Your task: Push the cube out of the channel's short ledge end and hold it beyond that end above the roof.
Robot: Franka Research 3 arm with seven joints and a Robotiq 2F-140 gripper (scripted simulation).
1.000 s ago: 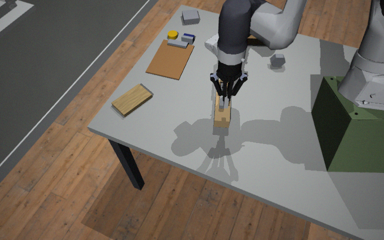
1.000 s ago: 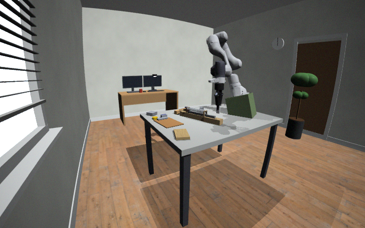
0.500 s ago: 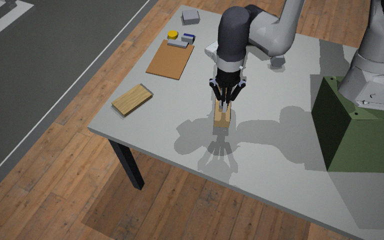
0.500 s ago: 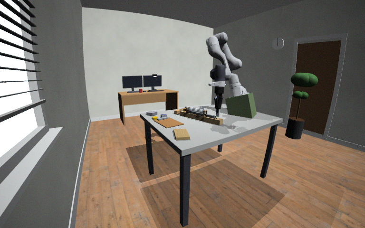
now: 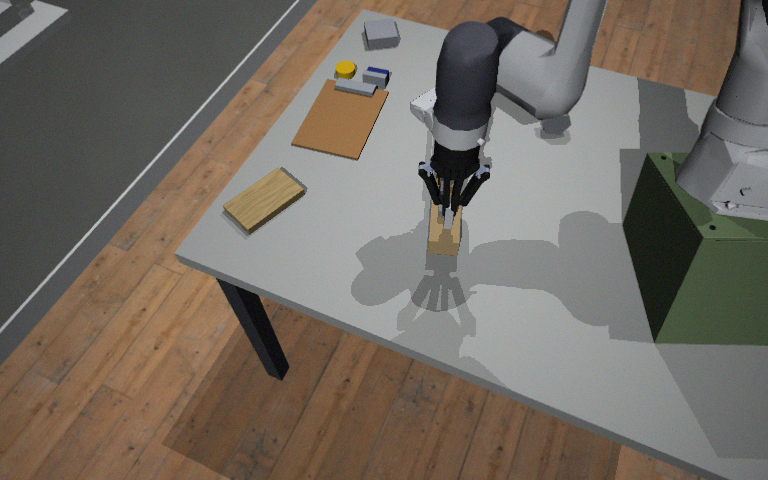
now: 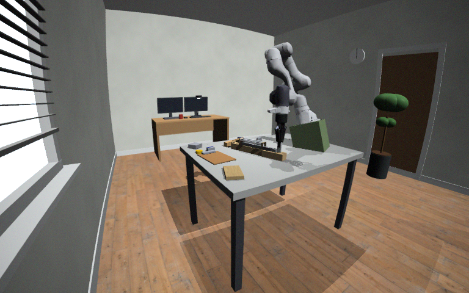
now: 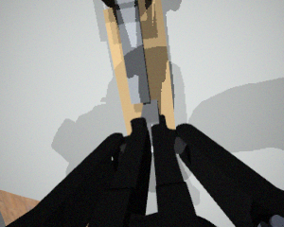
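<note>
Now: the red cube 310 mm to the right of my hand, 110 mm ahead of it and 20 mm below it. Also, from my hand: wooden channel 210 mm to the right, 70 mm ahead, 20 mm below; then grey polyhedron 390 mm to the right, 120 mm behind, 50 mm below; then wooden plank 390 mm ahead, 70 mm to the left, 70 mm below.
</note>
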